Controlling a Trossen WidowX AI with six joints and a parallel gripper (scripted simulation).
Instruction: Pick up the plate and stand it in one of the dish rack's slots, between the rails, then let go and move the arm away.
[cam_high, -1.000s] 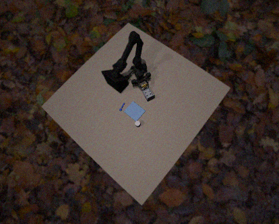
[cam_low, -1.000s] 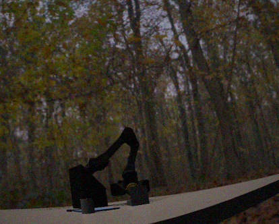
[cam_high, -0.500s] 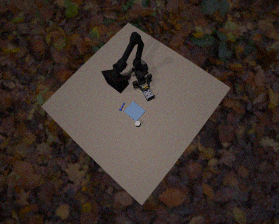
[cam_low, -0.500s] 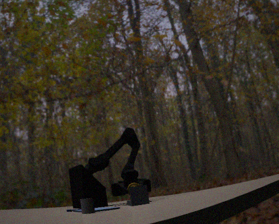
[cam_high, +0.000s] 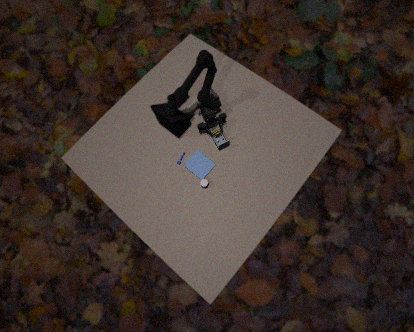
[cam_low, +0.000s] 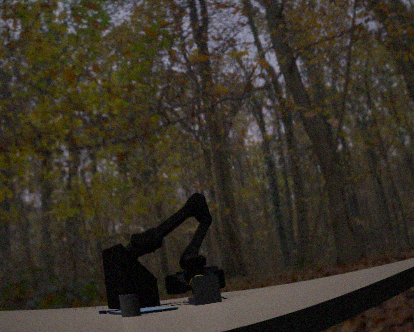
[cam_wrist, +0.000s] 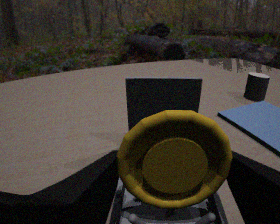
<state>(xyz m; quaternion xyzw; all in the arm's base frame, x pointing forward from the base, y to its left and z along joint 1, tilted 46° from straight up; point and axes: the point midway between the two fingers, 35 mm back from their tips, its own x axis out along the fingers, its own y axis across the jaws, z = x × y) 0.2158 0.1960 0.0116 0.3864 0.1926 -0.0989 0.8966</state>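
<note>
The yellow plate lies 10 mm behind my gripper tip. Also, from my gripper tip: blue spoon: 270 mm to the right, 60 mm behind, 50 mm below; light blue mat: 210 mm to the right, 50 mm below, 50 mm ahead; dish rack: 30 mm below, 20 mm ahead, 10 mm to the right.
</note>
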